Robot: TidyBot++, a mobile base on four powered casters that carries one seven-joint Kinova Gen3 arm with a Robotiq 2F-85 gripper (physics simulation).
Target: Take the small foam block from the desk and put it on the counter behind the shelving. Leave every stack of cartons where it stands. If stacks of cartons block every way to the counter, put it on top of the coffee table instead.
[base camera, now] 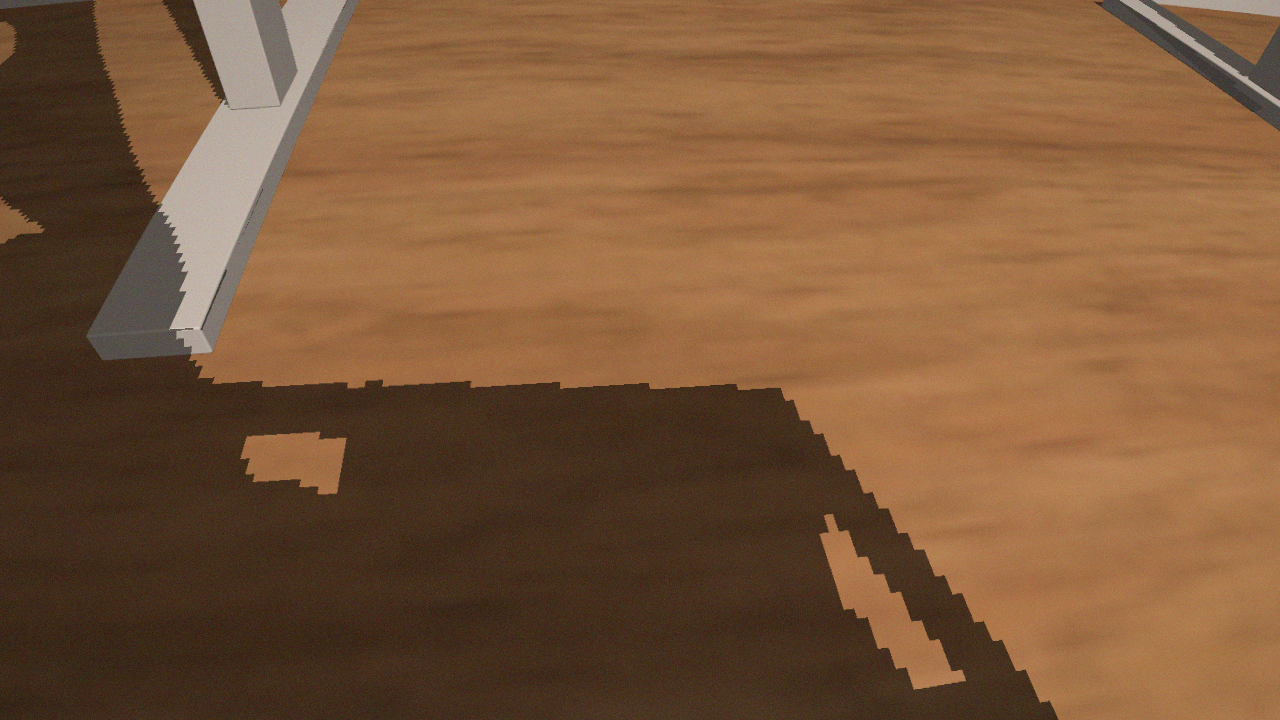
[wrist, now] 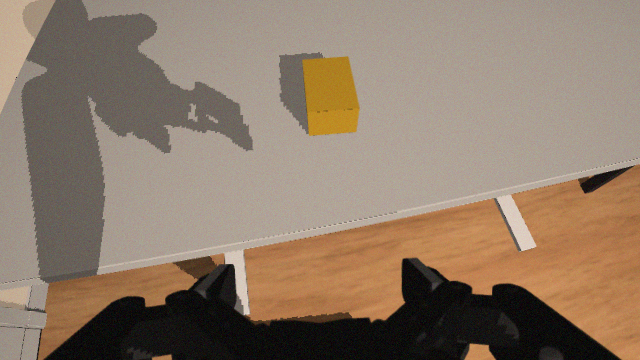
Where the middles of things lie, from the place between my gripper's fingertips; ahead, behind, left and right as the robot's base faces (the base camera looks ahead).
Scene:
My hand is 250 mm short of the yellow foam block [wrist: 332,105], 30 mm to the left of it and 130 mm above it.

